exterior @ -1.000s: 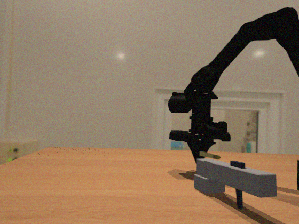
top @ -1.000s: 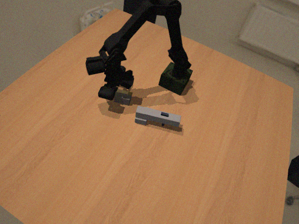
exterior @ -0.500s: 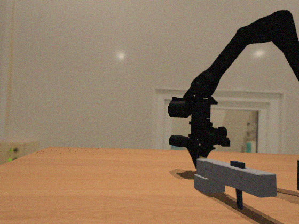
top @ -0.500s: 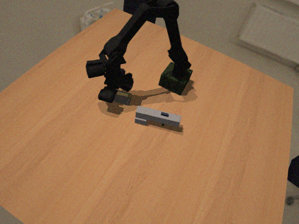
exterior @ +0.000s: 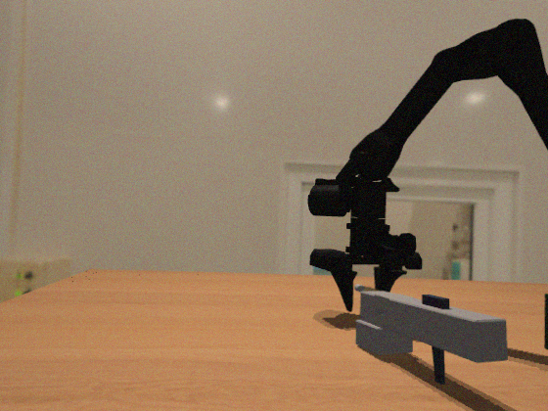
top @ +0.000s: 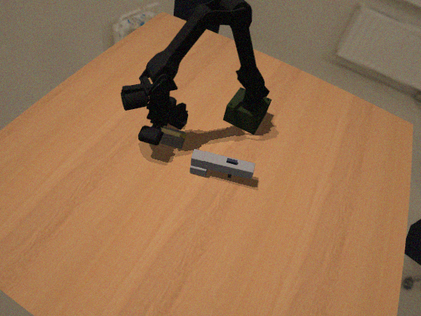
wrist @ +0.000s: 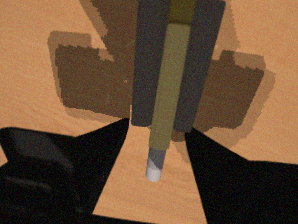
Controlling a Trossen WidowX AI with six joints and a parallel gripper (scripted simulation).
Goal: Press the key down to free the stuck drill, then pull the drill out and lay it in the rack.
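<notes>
The drill lies 3 cm to the left of my gripper tip, 3 cm above it and 2 cm behind it. Also, from my gripper tip: grey block housing 23 cm to the left, 4 cm above, 3 cm behind; dark key 26 cm to the left, 4 cm behind, 4 cm above; grey rack 5 cm to the left, 2 cm behind, 1 cm above.
</notes>
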